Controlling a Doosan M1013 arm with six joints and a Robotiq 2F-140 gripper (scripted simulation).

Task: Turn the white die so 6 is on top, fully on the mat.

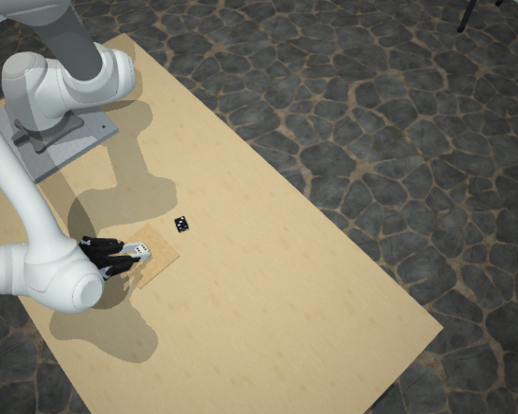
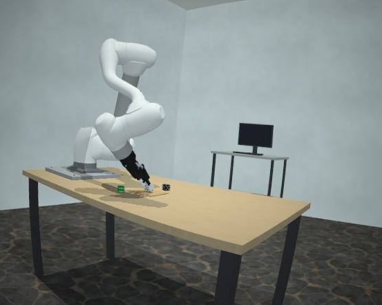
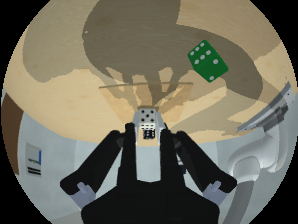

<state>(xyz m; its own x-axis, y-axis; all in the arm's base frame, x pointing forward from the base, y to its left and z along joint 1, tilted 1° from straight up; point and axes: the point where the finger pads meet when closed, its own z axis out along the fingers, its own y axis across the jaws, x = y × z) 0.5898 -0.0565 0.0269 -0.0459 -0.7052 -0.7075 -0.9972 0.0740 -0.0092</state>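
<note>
Now: the tan mat 4 cm below my hand and 2 cm to the left of it. Round my hand: green die: 10 cm to the right, 7 cm behind, 3 cm below; then white die: 2 cm to the left, 2 cm below; then black die: 15 cm to the left, 3 cm below.
</note>
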